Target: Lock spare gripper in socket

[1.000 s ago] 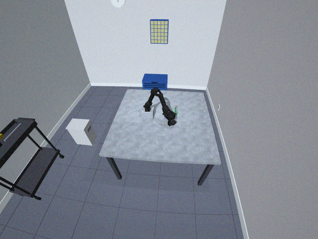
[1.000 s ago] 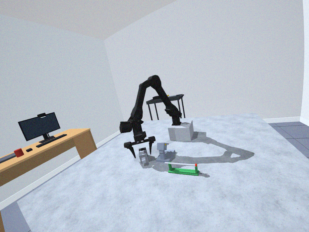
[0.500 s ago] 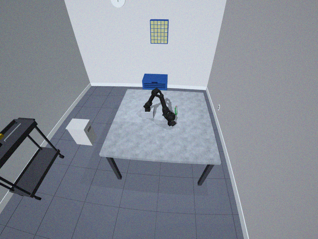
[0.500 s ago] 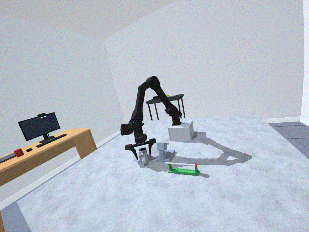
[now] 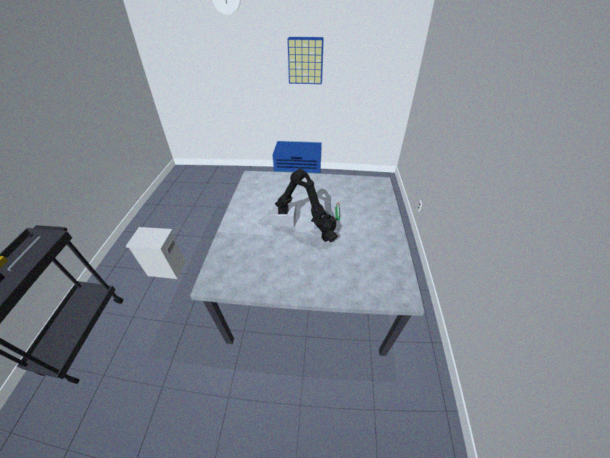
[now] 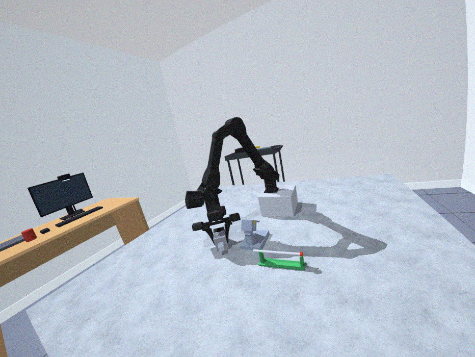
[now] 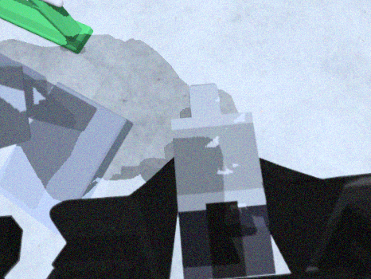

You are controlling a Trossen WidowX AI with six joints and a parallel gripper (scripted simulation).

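Right now my gripper tip is 30 mm past the mount, 120 mm to the right of it and 40 mm below it. Round my gripper tip: green cradle 70 mm ahead, 240 mm to the left, 10 mm above; spare gripper 10 mm above.
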